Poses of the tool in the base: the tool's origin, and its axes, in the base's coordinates. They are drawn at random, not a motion.
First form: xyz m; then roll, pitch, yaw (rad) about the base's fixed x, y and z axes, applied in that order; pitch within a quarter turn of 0, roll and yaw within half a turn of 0.
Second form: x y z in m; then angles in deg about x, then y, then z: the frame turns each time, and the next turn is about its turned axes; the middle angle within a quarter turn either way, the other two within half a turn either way. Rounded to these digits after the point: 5 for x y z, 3 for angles.
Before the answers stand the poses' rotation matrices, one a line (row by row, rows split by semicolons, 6 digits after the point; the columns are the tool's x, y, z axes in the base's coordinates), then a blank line. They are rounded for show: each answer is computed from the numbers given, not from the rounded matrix.
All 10 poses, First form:
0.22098, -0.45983, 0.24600, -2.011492, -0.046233, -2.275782
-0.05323, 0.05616, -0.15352, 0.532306, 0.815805, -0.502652
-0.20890, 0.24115, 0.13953, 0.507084, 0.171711, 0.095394
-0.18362, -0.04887, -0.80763, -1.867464, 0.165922, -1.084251
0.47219, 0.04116, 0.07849, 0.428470, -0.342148, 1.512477
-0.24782, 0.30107, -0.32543, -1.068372, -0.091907, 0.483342
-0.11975, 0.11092, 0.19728, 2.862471, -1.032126, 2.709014
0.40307, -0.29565, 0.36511, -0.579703, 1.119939, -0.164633
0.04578, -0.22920, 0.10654, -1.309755, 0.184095, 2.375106
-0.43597, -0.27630, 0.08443, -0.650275, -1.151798, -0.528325
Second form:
-0.647330 -0.351972 0.676076; -0.760807 0.244590 -0.601123; 0.046217 -0.903489 -0.426113
0.600518 0.738994 0.305395; -0.330136 0.576998 -0.747050; -0.728277 0.347796 0.590466
0.980814 -0.000662 0.194944; 0.093849 0.878094 -0.469195; -0.170868 0.478489 0.861309
0.461153 -0.332263 0.822763; -0.871814 0.002929 0.489829; -0.165162 -0.943182 -0.288320
0.054908 -0.916181 0.396985; 0.940435 -0.086144 -0.328880; 0.335511 0.391397 0.856878
0.881710 -0.152575 -0.446440; 0.462780 0.463770 0.755482; 0.091778 -0.872719 0.479519
-0.465742 0.617701 -0.633664; 0.215054 0.773608 0.596056; 0.858392 0.141336 -0.493141
0.429846 -0.349257 0.832618; -0.071413 0.906117 0.416955; -0.900074 -0.238686 0.364549
-0.708180 -0.051613 -0.704143; 0.681888 -0.308582 -0.663178; -0.183057 -0.949797 0.253726
0.351373 0.878843 -0.322757; -0.205086 0.408618 0.889366; 0.913497 -0.246307 0.323815

0.22098, -0.45983, 0.24600, 125.331, 42.538, 151.466
-0.05323, 0.05616, -0.15352, 51.677, 17.782, -50.902
-0.20890, 0.24115, 0.13953, 28.579, 11.241, 0.039
-0.18362, -0.04887, -0.80763, -120.482, 55.362, 35.773
0.47219, 0.04116, 0.07849, 20.997, 23.390, 86.570
-0.24782, 0.30107, -0.32543, -57.596, -26.516, 9.818
-0.11975, 0.11092, 0.19728, -129.602, -39.321, -127.016
0.40307, -0.29565, 0.36511, -48.836, 56.369, 39.094
0.04578, -0.22920, 0.10654, 69.064, -44.760, 175.832
-0.43597, -0.27630, 0.08443, -69.994, -18.830, -68.208

